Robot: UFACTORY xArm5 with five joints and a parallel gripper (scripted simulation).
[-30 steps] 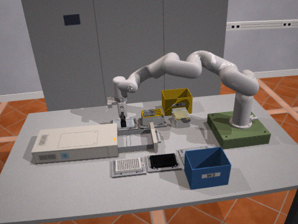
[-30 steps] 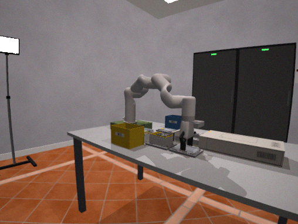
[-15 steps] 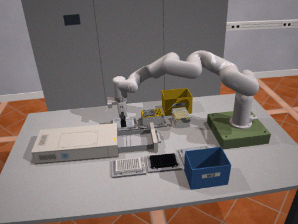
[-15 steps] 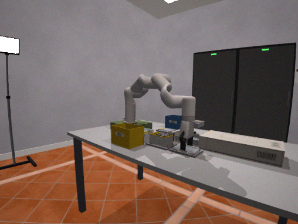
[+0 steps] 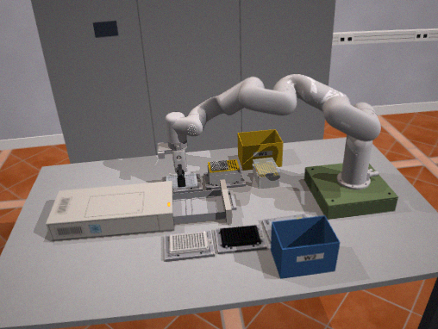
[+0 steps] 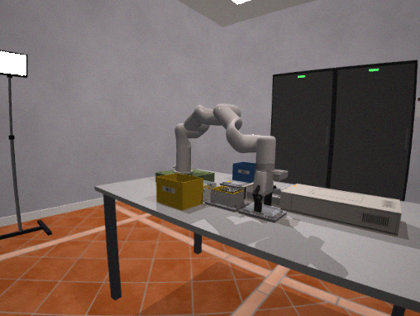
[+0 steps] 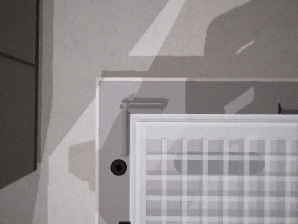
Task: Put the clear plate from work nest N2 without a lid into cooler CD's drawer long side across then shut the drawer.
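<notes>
My hand is 20 cm to the right of the drawer, 3 cm past it and 1 cm below it. Round my hand: beige cooler CD 19 cm to the left, 12 cm ahead, 1 cm above; clear plate 1 cm below; yellow tip box 19 cm behind, 2 cm above.
</notes>
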